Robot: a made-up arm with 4 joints.
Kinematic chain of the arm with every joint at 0, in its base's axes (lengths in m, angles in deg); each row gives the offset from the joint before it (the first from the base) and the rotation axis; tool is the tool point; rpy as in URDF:
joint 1: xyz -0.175 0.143 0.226 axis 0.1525 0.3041 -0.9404
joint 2: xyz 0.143 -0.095 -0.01 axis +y
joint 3: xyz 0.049 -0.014 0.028 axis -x
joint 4: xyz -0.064 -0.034 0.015 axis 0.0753 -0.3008 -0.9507
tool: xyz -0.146 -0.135 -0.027 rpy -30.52 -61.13 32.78
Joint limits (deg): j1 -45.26..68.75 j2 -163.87..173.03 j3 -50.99..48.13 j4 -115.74..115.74
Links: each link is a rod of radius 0.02 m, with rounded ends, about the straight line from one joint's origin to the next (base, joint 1, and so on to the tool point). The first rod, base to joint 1, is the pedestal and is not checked.
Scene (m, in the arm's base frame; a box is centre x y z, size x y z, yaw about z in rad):
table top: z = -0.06
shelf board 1: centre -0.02 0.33 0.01 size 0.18 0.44 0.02 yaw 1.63
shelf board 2: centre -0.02 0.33 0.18 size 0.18 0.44 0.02 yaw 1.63
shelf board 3: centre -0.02 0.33 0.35 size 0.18 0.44 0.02 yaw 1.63
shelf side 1: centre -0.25 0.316 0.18 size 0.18 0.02 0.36 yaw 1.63
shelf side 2: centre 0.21 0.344 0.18 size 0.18 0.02 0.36 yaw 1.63
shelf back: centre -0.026 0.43 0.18 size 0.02 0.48 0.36 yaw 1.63
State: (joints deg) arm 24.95 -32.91 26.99 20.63
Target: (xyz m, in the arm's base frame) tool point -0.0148 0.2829 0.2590
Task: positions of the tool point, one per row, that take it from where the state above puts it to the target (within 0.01 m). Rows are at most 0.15 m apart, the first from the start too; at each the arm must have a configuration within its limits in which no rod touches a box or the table.
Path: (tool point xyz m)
1: -0.3056 0.0031 0.1006
2: -0.2759 0.0244 0.0556
3: -0.2357 0.0233 0.0228
4: -0.1956 0.0003 0.0073
5: -0.1654 -0.0385 0.0123
6: -0.0555 -0.0423 0.0417
7: 0.0342 -0.0009 0.0940
8: 0.0831 0.0726 0.1550
9: 0.0845 0.1570 0.2093
10: 0.0459 0.2315 0.2457
11: -0.0148 0.2829 0.2590

